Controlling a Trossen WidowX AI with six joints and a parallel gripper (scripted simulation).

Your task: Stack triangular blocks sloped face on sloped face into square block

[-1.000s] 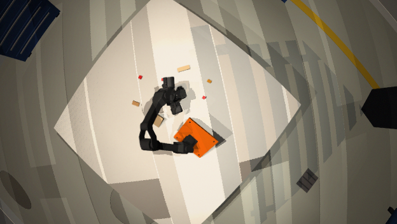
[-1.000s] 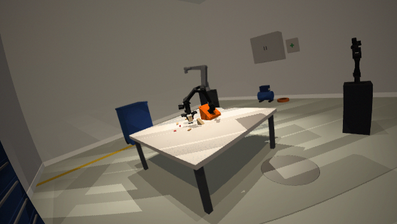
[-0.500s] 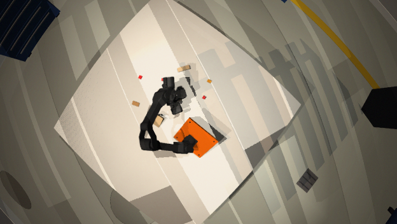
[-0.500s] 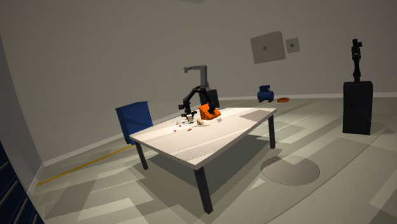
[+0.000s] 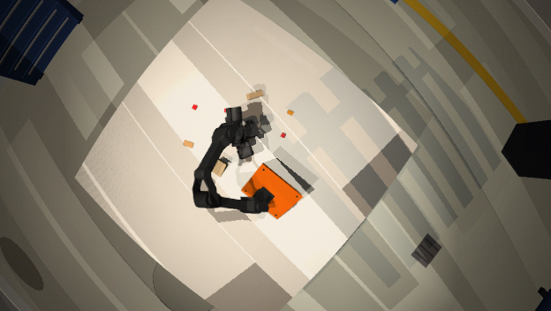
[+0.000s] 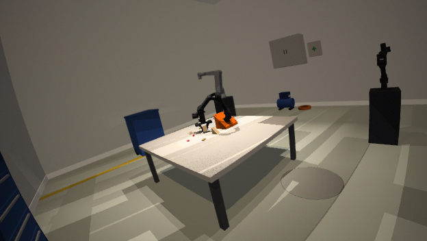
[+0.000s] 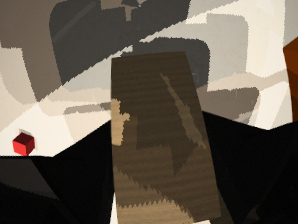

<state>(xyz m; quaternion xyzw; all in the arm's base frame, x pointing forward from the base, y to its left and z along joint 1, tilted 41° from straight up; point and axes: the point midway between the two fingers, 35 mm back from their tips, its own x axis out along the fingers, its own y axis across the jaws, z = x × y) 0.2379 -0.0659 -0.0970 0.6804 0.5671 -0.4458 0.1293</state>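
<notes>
The small orange cube is 90 mm behind my gripper tip, 220 mm to the right of it and 20 mm below it. From my gripper tip the other things lie so: light wooden triangular block: 10 mm to the left, 10 mm above.
</notes>
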